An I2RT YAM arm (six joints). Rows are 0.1 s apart.
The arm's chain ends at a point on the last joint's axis. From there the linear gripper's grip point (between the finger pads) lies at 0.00 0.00 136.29 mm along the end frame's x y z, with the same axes.
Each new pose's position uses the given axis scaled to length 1; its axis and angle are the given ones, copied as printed.
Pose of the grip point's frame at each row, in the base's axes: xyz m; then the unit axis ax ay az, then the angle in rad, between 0 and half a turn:
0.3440, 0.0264, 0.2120, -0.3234, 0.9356, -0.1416, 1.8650
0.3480, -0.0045, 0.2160, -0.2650, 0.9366, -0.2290, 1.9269
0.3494, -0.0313, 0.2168, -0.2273, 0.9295, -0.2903, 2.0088
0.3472, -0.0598, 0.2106, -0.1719, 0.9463, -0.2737, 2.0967
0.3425, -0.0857, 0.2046, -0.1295, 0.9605, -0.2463, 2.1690
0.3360, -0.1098, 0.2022, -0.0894, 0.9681, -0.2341, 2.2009
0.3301, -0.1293, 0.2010, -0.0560, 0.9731, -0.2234, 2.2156
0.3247, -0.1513, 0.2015, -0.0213, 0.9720, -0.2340, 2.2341
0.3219, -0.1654, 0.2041, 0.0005, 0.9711, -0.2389, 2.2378
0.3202, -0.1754, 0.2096, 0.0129, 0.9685, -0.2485, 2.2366
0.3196, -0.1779, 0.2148, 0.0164, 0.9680, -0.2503, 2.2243
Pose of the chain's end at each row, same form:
0.2139, 0.0075, 0.2480, -0.3234, 0.9356, -0.1416, 1.8650
0.2172, 0.0011, 0.2539, -0.2650, 0.9366, -0.2290, 1.9269
0.2219, -0.0070, 0.2582, -0.2273, 0.9295, -0.2903, 2.0088
0.2260, -0.0270, 0.2637, -0.1719, 0.9463, -0.2737, 2.0967
0.2275, -0.0499, 0.2684, -0.1295, 0.9605, -0.2463, 2.1690
0.2249, -0.0706, 0.2706, -0.0894, 0.9681, -0.2341, 2.2009
0.2214, -0.0880, 0.2720, -0.0560, 0.9731, -0.2234, 2.2156
0.2192, -0.1035, 0.2734, -0.0213, 0.9720, -0.2340, 2.2341
0.2179, -0.1142, 0.2758, 0.0005, 0.9711, -0.2389, 2.2378
0.2171, -0.1210, 0.2802, 0.0129, 0.9685, -0.2485, 2.2366
0.2158, -0.1230, 0.2839, 0.0164, 0.9680, -0.2503, 2.2243

